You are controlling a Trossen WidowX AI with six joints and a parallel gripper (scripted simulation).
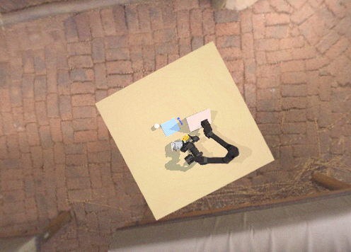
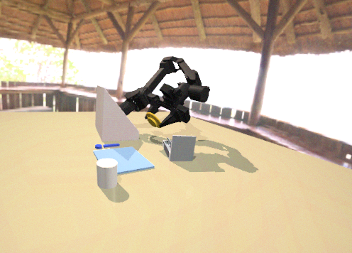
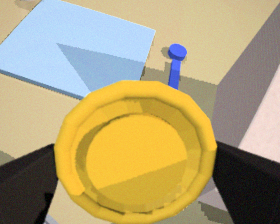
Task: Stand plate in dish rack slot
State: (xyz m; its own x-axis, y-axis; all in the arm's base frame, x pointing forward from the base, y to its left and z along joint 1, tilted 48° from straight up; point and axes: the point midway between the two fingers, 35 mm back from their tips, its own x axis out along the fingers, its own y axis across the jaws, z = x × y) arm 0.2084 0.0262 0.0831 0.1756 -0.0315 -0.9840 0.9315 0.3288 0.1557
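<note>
My gripper tip is now 90 mm short of the grey dish rack, 60 mm to the right of it and 60 mm above it. Round my gripper tip: yellow plate 10 mm to the left, 10 mm above; then blue spoon 20 mm behind, 160 mm to the right, 80 mm below; then light blue mat 90 mm ahead, 130 mm to the right, 80 mm below.
</note>
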